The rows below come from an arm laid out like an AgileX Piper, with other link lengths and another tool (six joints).
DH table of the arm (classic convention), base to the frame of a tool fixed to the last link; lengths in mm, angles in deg. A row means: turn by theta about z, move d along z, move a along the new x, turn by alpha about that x. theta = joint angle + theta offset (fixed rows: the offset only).
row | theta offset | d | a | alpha
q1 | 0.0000 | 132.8 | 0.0 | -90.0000
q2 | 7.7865 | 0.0 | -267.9 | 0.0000
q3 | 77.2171 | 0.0 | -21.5 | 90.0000
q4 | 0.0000 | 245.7 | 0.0 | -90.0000
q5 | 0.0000 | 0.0 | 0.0 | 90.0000
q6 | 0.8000 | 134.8 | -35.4 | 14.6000
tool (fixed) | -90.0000 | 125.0 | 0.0 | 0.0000
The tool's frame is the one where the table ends.
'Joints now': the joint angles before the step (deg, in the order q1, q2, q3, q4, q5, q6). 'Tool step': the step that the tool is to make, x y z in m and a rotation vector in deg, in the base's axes. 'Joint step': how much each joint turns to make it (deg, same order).
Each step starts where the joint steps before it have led.
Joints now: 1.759 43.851 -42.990 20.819 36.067 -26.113
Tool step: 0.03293 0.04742 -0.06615 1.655 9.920 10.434
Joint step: 0.424 15.319 -0.136 17.043 0.346 -19.341
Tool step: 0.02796 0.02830 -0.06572 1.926 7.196 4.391
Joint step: 1.875 15.200 -0.155 12.713 -3.549 -13.729
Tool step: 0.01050 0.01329 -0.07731 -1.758 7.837 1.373
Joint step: 2.912 13.789 -0.165 5.889 -4.840 -6.826
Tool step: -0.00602 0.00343 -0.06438 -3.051 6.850 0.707
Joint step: 2.184 10.151 -0.309 1.301 -3.524 -1.930
